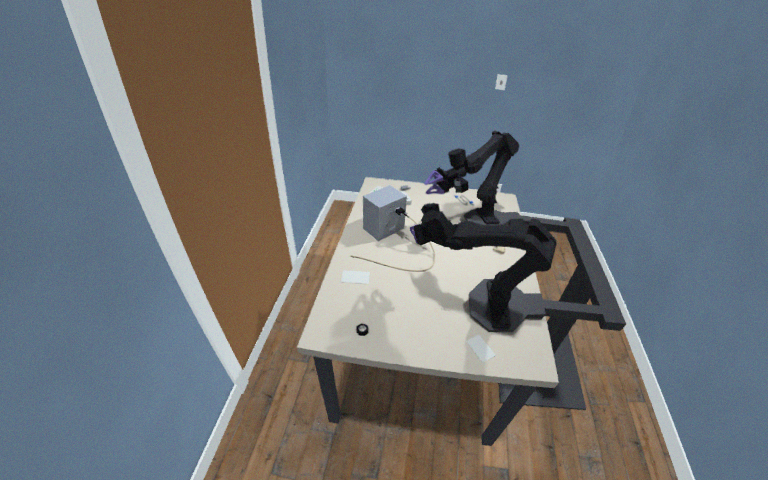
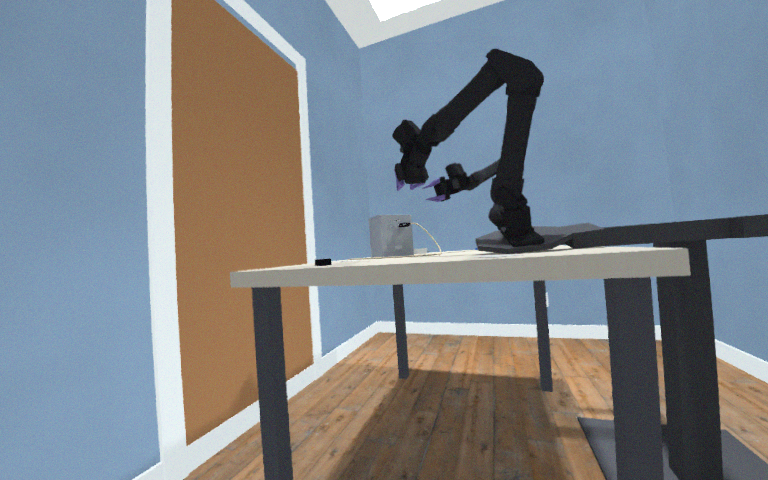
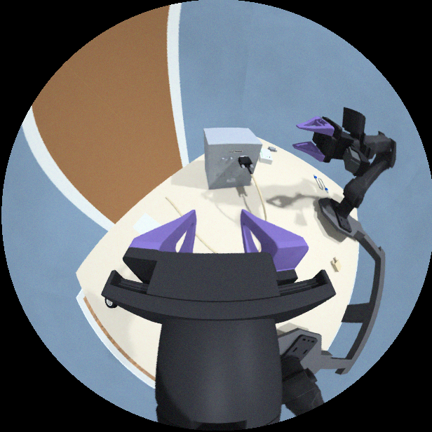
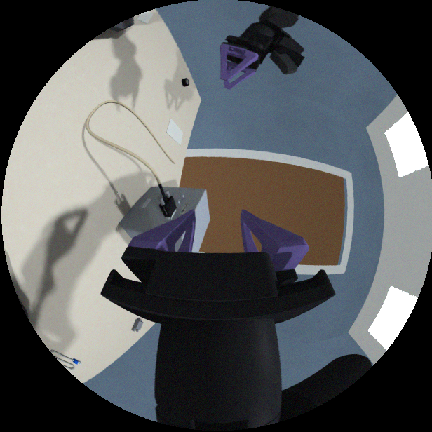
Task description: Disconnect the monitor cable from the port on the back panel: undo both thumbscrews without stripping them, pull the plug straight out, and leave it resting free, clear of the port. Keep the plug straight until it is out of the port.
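Frame: origin at the left arm's base, x ahead, y left, z up, level; metres.
Seen in the pictures: left gripper, between the fingertips: (image 1: 415,227) (image 2: 403,189); right gripper, between the fingertips: (image 1: 425,188) (image 2: 424,193); left arm's base, origin of its link: (image 1: 498,303) (image 2: 519,236); right arm's base, origin of its link: (image 1: 487,216).
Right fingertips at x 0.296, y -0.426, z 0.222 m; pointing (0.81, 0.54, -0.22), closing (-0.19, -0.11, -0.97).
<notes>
Offsets run from my right fingertips to a thing's top centre. "spot": to the spot under its first point. Level surfaces: height alone.
A grey box (image 1: 376,217) (image 2: 385,236) (image 3: 225,167) (image 4: 142,212) stands on the table with its port panel facing the arms. The black plug @(0.089 m ahead, 0.012 m left, 0.119 m down) (image 1: 399,211) (image 2: 403,224) (image 3: 245,162) (image 4: 168,206) sits at the panel, and the beige cable @(spot: 0.050 m ahead, 0.238 m left, 0.260 m down) (image 1: 408,270) (image 3: 260,192) (image 4: 114,145) curves from it down to the table. The state of the thumbscrews is too small to tell. My left gripper (image 2: 408,187) (image 3: 218,214) is open and empty, above the table in front of the box. My right gripper (image 1: 428,186) (image 2: 428,193) (image 3: 295,136) (image 4: 217,214) is open and empty, raised apart from the plug and pointing roughly level.
A black round object @(0.207 m ahead, 0.561 m left, 0.247 m down) (image 1: 362,329) (image 4: 185,82), white cards @(0.266 m ahead, 0.296 m left, 0.262 m down) (image 1: 355,277) @(0.214 m back, 0.604 m left, 0.262 m down) (image 1: 480,348), a small blue-ended cable @(0.250 m back, 0.352 m right, 0.255 m down) (image 1: 463,199) (image 3: 321,183), a beige piece (image 3: 336,264) and a small grey connector (image 3: 272,149) (image 4: 137,324) lie on the table @(0.264 m down) (image 1: 419,339). A white block (image 3: 266,156) lies beside the box.
</notes>
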